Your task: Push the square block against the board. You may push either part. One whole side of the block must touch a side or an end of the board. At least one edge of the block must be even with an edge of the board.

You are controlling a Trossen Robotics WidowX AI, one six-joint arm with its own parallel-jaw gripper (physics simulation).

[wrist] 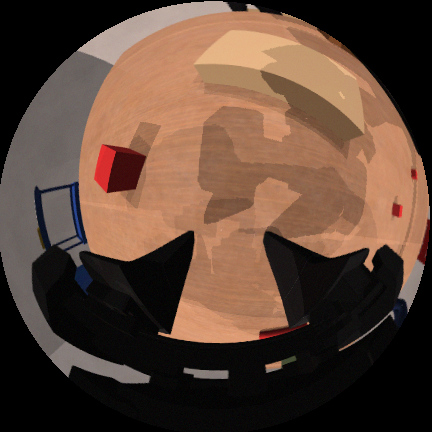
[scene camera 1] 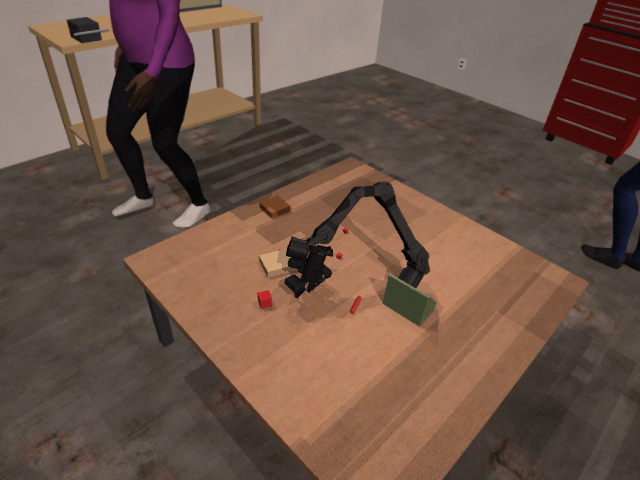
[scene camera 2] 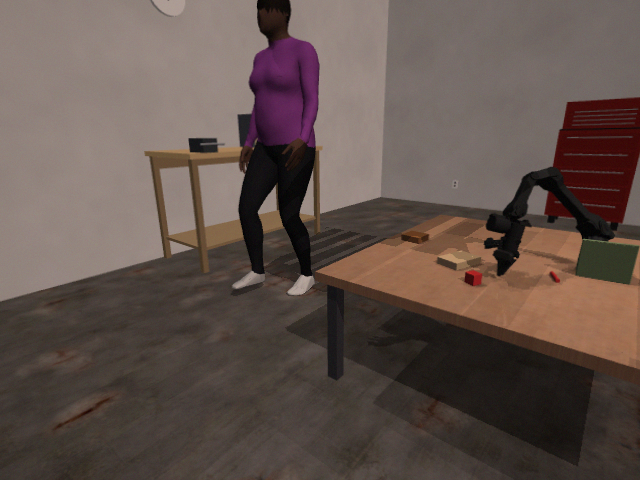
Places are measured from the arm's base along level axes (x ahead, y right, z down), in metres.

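Pixels of known places: gripper, between the fingertips: (wrist: 229,236) (scene camera 1: 302,294) (scene camera 2: 499,275); arm's base, origin of its link: (scene camera 1: 407,284) (scene camera 2: 595,252).
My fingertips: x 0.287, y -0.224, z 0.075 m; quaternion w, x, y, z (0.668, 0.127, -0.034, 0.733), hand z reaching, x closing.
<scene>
Ahead of a thing's pixels: the offset from my fingertips to its middle.
The square block is a red cube {dx +0.075, dy -0.112, dz -0.013 m} (scene camera 1: 264,299) (scene camera 2: 473,277) (wrist: 119,168) standing on the table, apart from the board. The board is a flat pale wooden piece {dx +0.166, dy +0.075, dz -0.008 m} (scene camera 1: 271,263) (scene camera 2: 454,260) (wrist: 235,50); the arm partly hides it in scene camera 1. In the wrist view the cube is at the left and the board at the upper right, with bare table between them. My gripper (scene camera 1: 303,290) (scene camera 2: 502,270) (wrist: 229,236) is open with nothing between its fingers. It hangs low over the table, to the right of the cube in both scene views and clear of cube and board.
A green wedge (scene camera 1: 407,300) (scene camera 2: 606,261) stands by the arm's base. A red stick {dx -0.172, dy +0.089, dz +0.000 m} (scene camera 1: 355,304) (scene camera 2: 554,276) lies near it. Two tiny red cubes, one {dx +0.103, dy +0.407, dz -0.001 m} (scene camera 1: 345,230) (wrist: 414,174) and another {dx +0.025, dy +0.257, dz -0.001 m} (scene camera 1: 339,255) (wrist: 397,210), lie beyond the gripper. A brown block {dx +0.435, dy +0.323, dz -0.008 m} (scene camera 1: 275,206) (scene camera 2: 415,236) lies near the far edge.
</scene>
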